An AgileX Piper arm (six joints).
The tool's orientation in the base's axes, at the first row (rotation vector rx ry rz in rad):
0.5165 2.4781 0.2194
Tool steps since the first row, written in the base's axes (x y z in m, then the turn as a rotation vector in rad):
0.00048 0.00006 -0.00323 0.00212 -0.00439 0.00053
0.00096 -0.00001 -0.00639 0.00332 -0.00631 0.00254
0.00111 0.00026 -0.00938 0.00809 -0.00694 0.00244
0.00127 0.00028 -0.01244 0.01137 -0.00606 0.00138
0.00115 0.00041 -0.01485 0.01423 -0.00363 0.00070
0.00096 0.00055 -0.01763 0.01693 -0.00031 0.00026
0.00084 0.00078 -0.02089 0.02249 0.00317 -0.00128
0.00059 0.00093 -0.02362 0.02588 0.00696 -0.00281
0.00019 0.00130 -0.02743 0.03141 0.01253 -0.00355
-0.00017 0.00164 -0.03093 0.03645 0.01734 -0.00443
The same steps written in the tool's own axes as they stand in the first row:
0.00134 -0.00066 0.00290 -0.00367 -0.00319 0.00064
0.00259 -0.00142 0.00574 -0.00640 -0.00403 -0.00037
0.00415 -0.00194 0.00827 -0.01018 -0.00313 0.00247
0.00562 -0.00269 0.01084 -0.01173 -0.00159 0.00528
0.00702 -0.00326 0.01273 -0.01252 0.00134 0.00759
0.00866 -0.00393 0.01488 -0.01295 0.00509 0.00965
0.01054 -0.00464 0.01747 -0.01489 0.00958 0.01428
0.01220 -0.00531 0.01954 -0.01508 0.01369 0.01765
0.01463 -0.00612 0.02242 -0.01655 0.02029 0.02169
0.01686 -0.00687 0.02506 -0.01790 0.02602 0.02553

